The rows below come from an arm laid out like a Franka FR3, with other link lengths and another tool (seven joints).
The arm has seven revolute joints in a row. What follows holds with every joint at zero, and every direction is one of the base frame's. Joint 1 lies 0.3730 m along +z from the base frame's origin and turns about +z. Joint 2 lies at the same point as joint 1 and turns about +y. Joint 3 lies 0.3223 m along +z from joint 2 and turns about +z. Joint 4 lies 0.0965 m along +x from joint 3 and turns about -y. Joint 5 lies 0.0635 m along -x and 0.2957 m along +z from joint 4 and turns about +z. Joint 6 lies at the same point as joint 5 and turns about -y. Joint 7 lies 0.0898 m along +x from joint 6 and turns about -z. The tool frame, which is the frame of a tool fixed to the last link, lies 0.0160 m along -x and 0.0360 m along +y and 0.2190 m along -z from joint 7; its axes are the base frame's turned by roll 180.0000, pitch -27.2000 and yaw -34.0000 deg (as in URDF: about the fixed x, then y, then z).
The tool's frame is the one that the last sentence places.
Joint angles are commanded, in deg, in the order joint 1, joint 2, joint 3, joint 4, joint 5, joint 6, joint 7. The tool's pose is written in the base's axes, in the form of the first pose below.
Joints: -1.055, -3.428, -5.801, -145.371, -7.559, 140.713, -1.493
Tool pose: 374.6, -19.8, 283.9, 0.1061, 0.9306, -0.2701, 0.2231
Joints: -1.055, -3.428, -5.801, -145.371, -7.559, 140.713, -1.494
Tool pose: 374.6, -19.8, 283.9, 0.1061, 0.9306, -0.2701, 0.2231
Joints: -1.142, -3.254, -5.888, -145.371, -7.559, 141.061, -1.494
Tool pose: 375.7, -20.9, 283.1, 0.1059, 0.9299, -0.2715, 0.2244
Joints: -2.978, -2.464, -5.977, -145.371, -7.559, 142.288, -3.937
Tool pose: 376.7, -34.3, 279.5, 0.1038, 0.9309, -0.2669, 0.2269
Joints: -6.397, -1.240, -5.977, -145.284, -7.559, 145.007, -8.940
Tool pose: 379.8, -58.9, 275.2, 0.0983, 0.9324, -0.2533, 0.2384
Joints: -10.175, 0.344, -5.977, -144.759, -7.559, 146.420, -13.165
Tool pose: 378.7, -86.4, 269.1, 0.0981, 0.9334, -0.2487, 0.2392
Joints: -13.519, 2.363, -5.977, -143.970, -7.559, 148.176, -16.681
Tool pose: 379.2, -111.8, 261.4, 0.0987, 0.9335, -0.2460, 0.2416
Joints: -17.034, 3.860, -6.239, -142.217, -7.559, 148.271, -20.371
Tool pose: 378.4, -142.0, 259.9, 0.1015, 0.9331, -0.2460, 0.2419
